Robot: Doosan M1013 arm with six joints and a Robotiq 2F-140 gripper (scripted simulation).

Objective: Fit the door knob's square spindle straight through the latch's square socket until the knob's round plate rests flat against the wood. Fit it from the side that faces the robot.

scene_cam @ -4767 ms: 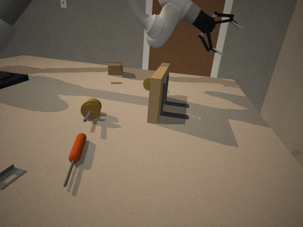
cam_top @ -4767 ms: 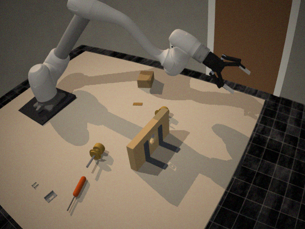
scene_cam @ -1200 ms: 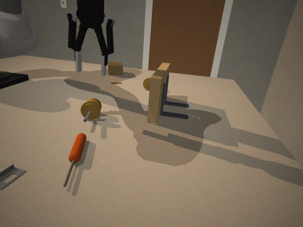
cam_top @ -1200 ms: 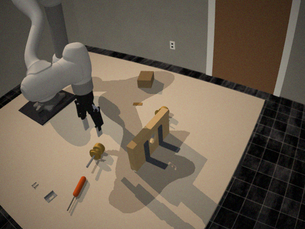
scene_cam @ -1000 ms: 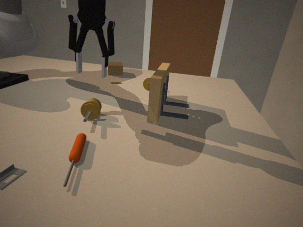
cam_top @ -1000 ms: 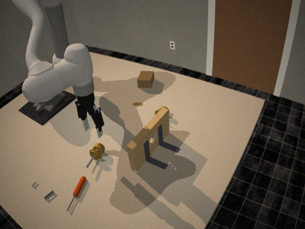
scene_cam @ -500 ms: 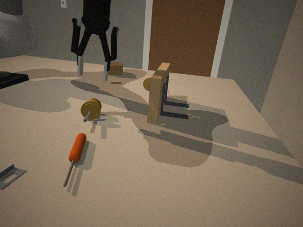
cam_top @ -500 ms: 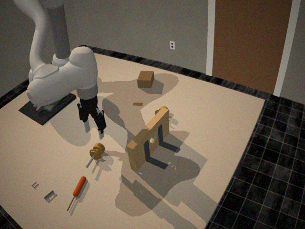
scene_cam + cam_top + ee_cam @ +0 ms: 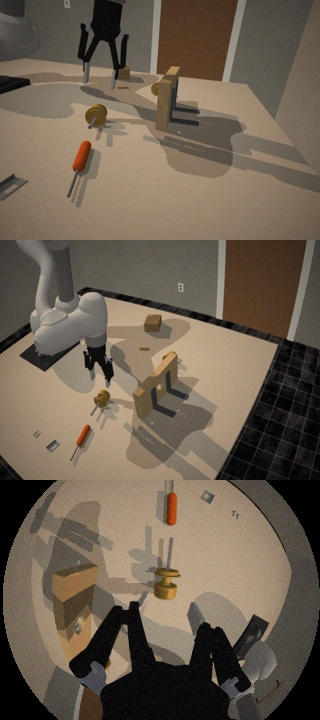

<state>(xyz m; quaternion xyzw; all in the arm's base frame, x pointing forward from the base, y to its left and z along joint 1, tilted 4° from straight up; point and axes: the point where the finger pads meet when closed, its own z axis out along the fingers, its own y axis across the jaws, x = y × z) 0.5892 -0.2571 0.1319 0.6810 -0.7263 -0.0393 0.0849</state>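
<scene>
My gripper is now 10 mm past the brass door knob, 40 mm to the left of it and 120 mm above it. Round my hand: orange-handled screwdriver (10 mm ahead, 270 mm to the right, 140 mm below); latch socket (230 mm ahead, 110 mm to the left, 60 mm below); upright wooden board (230 mm ahead, 110 mm to the left, 70 mm below).
</scene>
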